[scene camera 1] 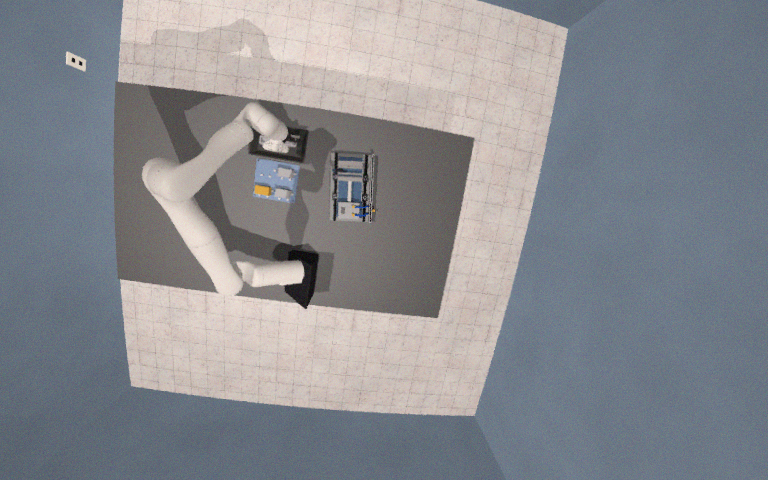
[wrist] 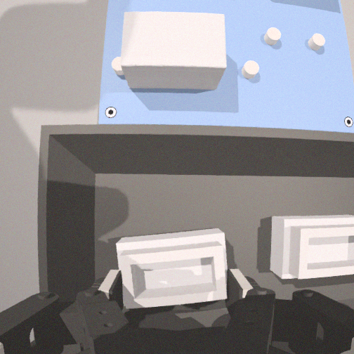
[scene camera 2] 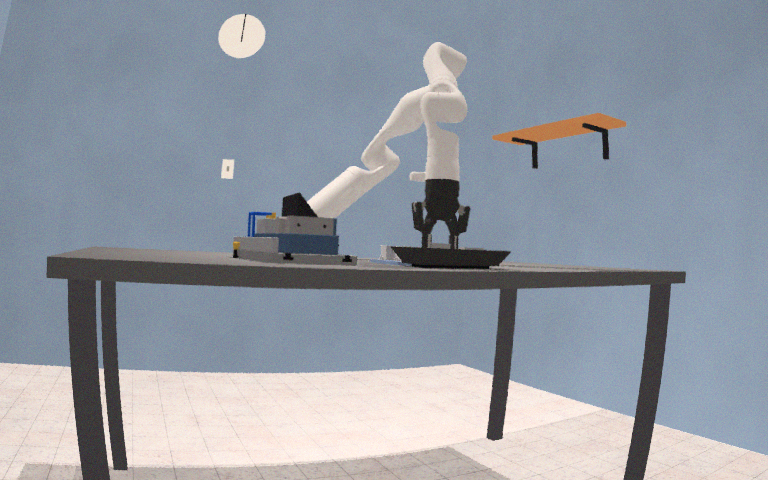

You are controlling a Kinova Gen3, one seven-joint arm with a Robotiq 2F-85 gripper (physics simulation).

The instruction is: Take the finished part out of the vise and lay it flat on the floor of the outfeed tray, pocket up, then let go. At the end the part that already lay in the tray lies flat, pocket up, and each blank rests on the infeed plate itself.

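Frame: origin at the arm's base, x ahead, y left, z up, level; centimetres.
Where they show: gripper, fingertip midpoint: (scene camera 1: 289,139); arm's base, link origin: (scene camera 1: 298,270).
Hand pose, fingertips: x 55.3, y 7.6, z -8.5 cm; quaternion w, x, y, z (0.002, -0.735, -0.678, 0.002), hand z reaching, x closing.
Each offset is from my fingertips to the top centre of the thing. Level surfaces: height alone.
My gripper (scene camera 2: 440,240) (wrist: 174,286) points down into the black outfeed tray (scene camera 1: 277,157) (scene camera 2: 453,258) (wrist: 200,131), shut on the finished part (wrist: 172,246). That part is pocket up near the tray's left end in the wrist view, slightly turned against the walls; its underside is hidden, so contact with the floor cannot be told. The other part (wrist: 286,246) lies flat, pocket up, to its right, apart. The vise {dx -18.5, dy -27.8, dz +6.5 cm} (scene camera 1: 349,209) (scene camera 2: 308,244) holds no visible part. On the blue infeed plate {dx -17.9, dy +6.0, dz -2.6 cm} (scene camera 1: 271,181) (wrist: 300,100) are two pale blanks {dx -14.2, dy +1.1, dz +1.0 cm} (scene camera 1: 284,172) {dx -23.1, dy +2.1, dz +1.0 cm} (scene camera 1: 283,193) (wrist: 172,40) and an orange blank {dx -22.4, dy +11.0, dz +1.0 cm} (scene camera 1: 262,190).
The infeed plate lies close along one long side of the tray, with white pegs (wrist: 272,36) standing up from it. The vise stands on the table {dz -3.4 cm} (scene camera 1: 407,226) beyond the plate and tray. The black arm base (scene camera 1: 308,271) is at the table's lower edge in scene camera 1.
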